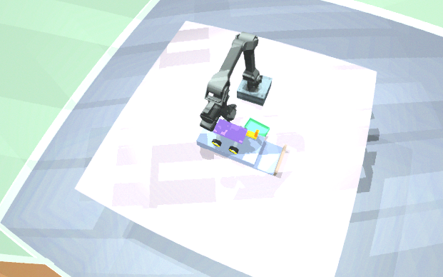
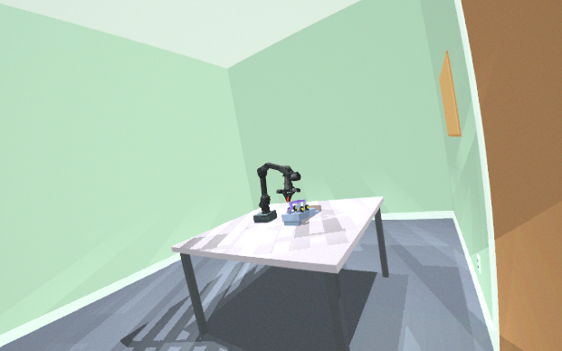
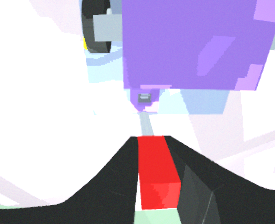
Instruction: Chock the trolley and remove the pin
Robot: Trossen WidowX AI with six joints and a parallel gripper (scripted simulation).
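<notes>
Right now the green tray is 7 cm behind my gripper tip, 20 cm to the left of it and 18 cm below it. Round my gripper tip: red-headed stop pin right at my gripper tip; then pale blue ramp 4 cm ahead, 9 cm to the left, 12 cm below; then purple trolley 4 cm ahead, 9 cm to the left, 6 cm below.
</notes>
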